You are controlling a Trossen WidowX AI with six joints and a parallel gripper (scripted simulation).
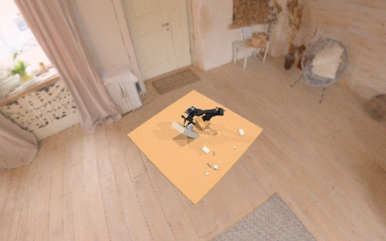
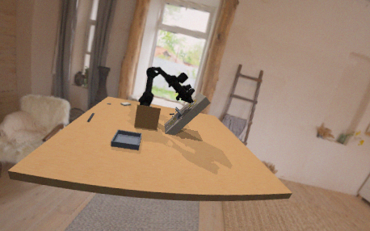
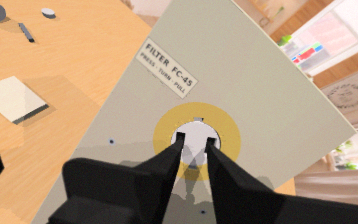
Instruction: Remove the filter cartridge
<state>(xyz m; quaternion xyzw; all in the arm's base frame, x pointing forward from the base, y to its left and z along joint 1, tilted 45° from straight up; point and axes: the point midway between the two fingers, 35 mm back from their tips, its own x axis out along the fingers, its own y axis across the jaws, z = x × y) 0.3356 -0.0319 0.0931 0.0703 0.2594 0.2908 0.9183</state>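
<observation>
My gripper tip is 20 mm short of the round filter cartridge and 10 mm above it. Also, from my gripper tip: grey service panel (90 mm below, 30 mm behind); blue-grey tray (360 mm behind, 330 mm to the right, 230 mm below).
</observation>
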